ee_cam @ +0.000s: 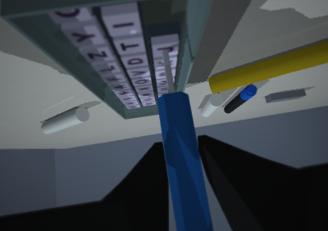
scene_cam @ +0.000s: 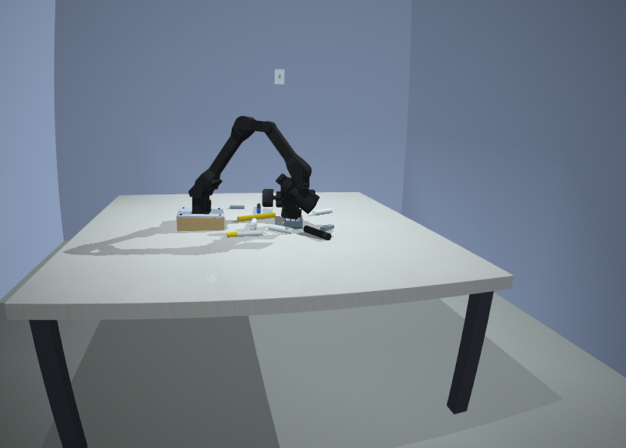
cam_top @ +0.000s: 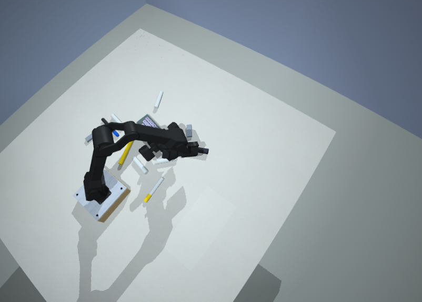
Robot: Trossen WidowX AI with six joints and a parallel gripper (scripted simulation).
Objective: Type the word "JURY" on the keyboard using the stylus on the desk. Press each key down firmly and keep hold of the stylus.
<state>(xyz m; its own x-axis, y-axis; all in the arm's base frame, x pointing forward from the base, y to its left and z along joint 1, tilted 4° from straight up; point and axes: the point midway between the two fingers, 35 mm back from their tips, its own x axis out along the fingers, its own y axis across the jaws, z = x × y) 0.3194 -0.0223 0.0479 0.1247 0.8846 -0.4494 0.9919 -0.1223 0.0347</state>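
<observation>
My gripper tip is now 110 mm past the yellow stick, 80 mm to the right of it and 60 mm above it. The rest, counted from my gripper tip: blue stylus (10 mm below); then black cylinder (80 mm ahead, 160 mm to the right, 60 mm below); then yellow-and-white marker (180 mm behind, 150 mm to the right, 60 mm below).
</observation>
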